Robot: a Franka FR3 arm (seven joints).
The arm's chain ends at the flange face. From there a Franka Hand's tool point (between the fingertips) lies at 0.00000 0.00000 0.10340 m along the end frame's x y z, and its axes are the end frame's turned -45 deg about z.
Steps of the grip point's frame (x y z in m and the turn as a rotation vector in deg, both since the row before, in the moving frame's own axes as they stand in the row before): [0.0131 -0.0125 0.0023 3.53 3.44 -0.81]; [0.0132 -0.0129 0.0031 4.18 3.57 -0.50]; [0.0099 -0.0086 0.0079 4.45 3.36 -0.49]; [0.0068 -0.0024 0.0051 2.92 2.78 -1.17]
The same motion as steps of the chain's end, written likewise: [0.0006 -0.0092 0.0027 4.93 -0.06 -0.81]; [0.0010 -0.0086 0.0036 5.48 -0.43 -0.50]; [0.0024 -0.0031 0.0084 5.52 -0.77 -0.49]; [0.0034 0.0008 0.0054 4.03 -0.10 -1.17]
